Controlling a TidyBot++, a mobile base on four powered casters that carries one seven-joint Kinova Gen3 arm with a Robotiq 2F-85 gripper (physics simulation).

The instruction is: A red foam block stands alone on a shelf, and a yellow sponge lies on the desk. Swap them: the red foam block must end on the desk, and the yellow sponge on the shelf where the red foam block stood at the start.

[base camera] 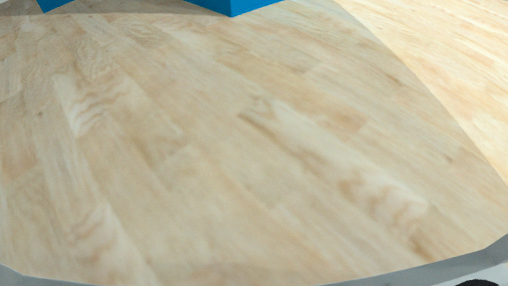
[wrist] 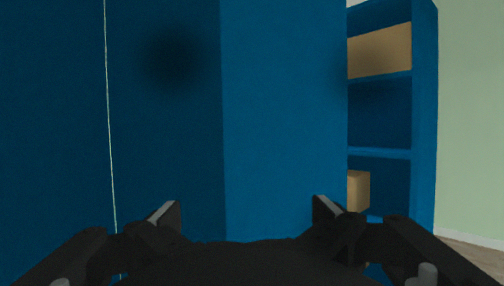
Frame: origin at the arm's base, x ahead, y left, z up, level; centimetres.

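Seen in the pictures: gripper, between the fingertips: (wrist: 246,212).
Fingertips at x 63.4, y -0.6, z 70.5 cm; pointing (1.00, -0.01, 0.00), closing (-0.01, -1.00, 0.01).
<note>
A point is followed by its place in that frame.
My gripper (wrist: 246,212) {x 63.4, y -0.6, z 70.5 cm} is open in the wrist view, with its two fingers wide apart and no object between them. Beyond the fingers stands the blue side panel of a shelf unit (wrist: 285,120) {x 102.4, y -9.7, z 77.2 cm}, at a distance I cannot tell. The red foam block, the yellow sponge and the desk do not show in the wrist view or in the base camera view.
A second blue shelf unit (wrist: 424,115) {x 179.9, y -102.2, z 80.4 cm} with cardboard boxes (wrist: 380,52) {x 190.7, y -82.1, z 118.5 cm} (wrist: 358,191) {x 210.0, y -78.1, z 29.9 cm} stands at the right, before a pale green wall (wrist: 470,115) {x 262.0, y -212.6, z 82.7 cm}. In the base camera view, blue shelf bases (base camera: 232,6) {x 91.9, y 2.8, z -36.0 cm} (base camera: 55,5) {x 138.5, y 93.4, z -38.3 cm} stand on the wooden floor (base camera: 225,150) {x 39.6, y 3.6, z -39.6 cm} at the top.
</note>
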